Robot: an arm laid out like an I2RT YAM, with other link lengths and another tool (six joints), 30 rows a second.
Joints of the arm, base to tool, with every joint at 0 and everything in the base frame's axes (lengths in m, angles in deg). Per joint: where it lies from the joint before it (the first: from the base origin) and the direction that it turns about. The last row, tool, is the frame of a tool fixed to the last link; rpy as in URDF.
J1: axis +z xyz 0 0 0.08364
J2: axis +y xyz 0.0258 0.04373 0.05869
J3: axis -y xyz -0.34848 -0.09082 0
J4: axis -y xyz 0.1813 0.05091 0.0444
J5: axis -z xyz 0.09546 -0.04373 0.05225
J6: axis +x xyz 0.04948 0 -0.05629
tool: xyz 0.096 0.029 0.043 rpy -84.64 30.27 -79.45
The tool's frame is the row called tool.
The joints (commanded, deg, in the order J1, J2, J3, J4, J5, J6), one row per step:
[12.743, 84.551, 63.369, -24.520, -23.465, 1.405]
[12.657, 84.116, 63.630, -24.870, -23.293, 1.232]
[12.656, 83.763, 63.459, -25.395, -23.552, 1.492]
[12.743, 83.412, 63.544, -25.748, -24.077, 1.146]
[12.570, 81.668, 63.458, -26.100, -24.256, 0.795]
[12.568, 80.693, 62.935, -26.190, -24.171, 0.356]
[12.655, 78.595, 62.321, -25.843, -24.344, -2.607]
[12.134, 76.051, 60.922, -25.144, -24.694, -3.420]
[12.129, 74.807, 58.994, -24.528, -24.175, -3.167]
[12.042, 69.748, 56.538, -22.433, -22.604, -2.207]
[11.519, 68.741, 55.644, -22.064, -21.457, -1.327]
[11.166, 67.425, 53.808, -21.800, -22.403, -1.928]
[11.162, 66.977, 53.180, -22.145, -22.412, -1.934]
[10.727, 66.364, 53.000, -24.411, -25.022, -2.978]
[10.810, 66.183, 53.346, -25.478, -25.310, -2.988]
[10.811, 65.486, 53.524, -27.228, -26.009, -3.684]
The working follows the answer.
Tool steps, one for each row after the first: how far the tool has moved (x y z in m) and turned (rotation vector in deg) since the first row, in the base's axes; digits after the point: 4 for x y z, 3 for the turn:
[-0.0012, -0.0011, 0.0029, -0.137, -0.456, -0.093]
[-0.0042, -0.0014, 0.0025, 0.108, 0.057, -0.083]
[-0.0071, -0.0001, 0.0044, 0.307, -0.126, 0.597]
[-0.0143, -0.0021, 0.0127, 0.520, -1.563, 0.781]
[-0.0193, -0.0031, 0.0142, 0.299, -2.165, 1.002]
[-0.0301, -0.0026, 0.0223, -0.839, -5.529, 3.090]
[-0.0412, -0.0068, 0.0288, -0.738, -7.735, 3.297]
[-0.0476, -0.0094, 0.0240, -0.963, -7.590, 2.761]
[-0.0645, -0.0176, 0.0378, -0.554, -11.864, 0.818]
[-0.0660, -0.0237, 0.0370, -0.723, -12.002, -1.110]
[-0.0749, -0.0248, 0.0320, -0.563, -11.957, -0.380]
[-0.0783, -0.0255, 0.0286, -0.664, -11.444, -0.360]
[-0.0889, -0.0233, 0.0243, 0.070, -9.915, 1.815]
[-0.0914, -0.0228, 0.0241, 0.173, -9.358, 2.123]
[-0.0985, -0.0222, 0.0228, 0.102, -8.800, 3.072]

Tool pose at each row, in the base's axes (x y z in m, rotation vector in deg; rounded; the steps above come from the unrounded poses):
[0.3398, 0.1216, 0.3370, -81.890, 92.882, 11.056]
[0.3386, 0.1205, 0.3398, -81.863, 92.617, 10.557]
[0.3356, 0.1202, 0.3394, -81.745, 92.952, 11.136]
[0.3327, 0.1215, 0.3414, -82.140, 92.275, 11.548]
[0.3256, 0.1195, 0.3496, -81.962, 90.919, 10.754]
[0.3205, 0.1185, 0.3512, -82.239, 90.346, 10.263]
[0.3097, 0.1190, 0.3593, -84.352, 86.494, 8.091]
[0.2986, 0.1148, 0.3658, -84.114, 84.522, 6.683]
[0.2923, 0.1122, 0.3610, -83.873, 85.074, 6.310]
[0.2754, 0.1040, 0.3748, -81.324, 82.780, 2.484]
[0.2739, 0.0979, 0.3739, -79.861, 84.001, 1.181]
[0.2649, 0.0968, 0.3690, -80.346, 83.509, 1.745]
[0.2616, 0.0961, 0.3655, -80.518, 83.947, 2.039]
[0.2510, 0.0983, 0.3613, -81.983, 83.535, 4.915]
[0.2484, 0.0988, 0.3610, -82.242, 83.751, 5.566]
[0.2413, 0.0994, 0.3598, -83.144, 83.575, 6.443]

